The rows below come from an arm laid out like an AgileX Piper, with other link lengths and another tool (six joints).
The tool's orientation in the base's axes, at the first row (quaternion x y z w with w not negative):
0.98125 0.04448 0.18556 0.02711
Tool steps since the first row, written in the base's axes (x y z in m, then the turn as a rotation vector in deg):
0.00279 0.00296 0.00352 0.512 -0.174 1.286
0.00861 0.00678 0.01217 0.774 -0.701 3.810
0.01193 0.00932 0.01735 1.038 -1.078 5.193
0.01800 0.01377 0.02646 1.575 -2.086 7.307
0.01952 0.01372 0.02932 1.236 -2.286 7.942
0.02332 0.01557 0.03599 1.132 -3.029 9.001
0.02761 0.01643 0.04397 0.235 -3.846 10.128
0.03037 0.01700 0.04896 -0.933 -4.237 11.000
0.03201 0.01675 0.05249 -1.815 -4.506 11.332
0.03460 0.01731 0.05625 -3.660 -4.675 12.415
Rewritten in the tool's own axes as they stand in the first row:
0.00415 -0.00248 -0.00236 0.923 0.302 -1.001
0.01305 -0.00523 -0.00841 2.028 1.023 -3.233
0.01824 -0.00714 -0.01210 2.736 1.514 -4.408
0.02760 -0.01046 -0.01851 3.901 2.706 -6.139
0.03004 -0.01009 -0.02061 3.796 2.923 -6.846
0.03616 -0.01118 -0.02548 4.011 3.727 -7.842
0.04311 -0.01114 -0.03136 3.507 4.549 -9.188
0.04752 -0.01115 -0.03501 2.702 4.909 -10.413
0.05030 -0.01053 -0.03768 1.978 5.131 -11.035
0.05411 -0.01062 -0.04025 0.643 5.232 -12.712

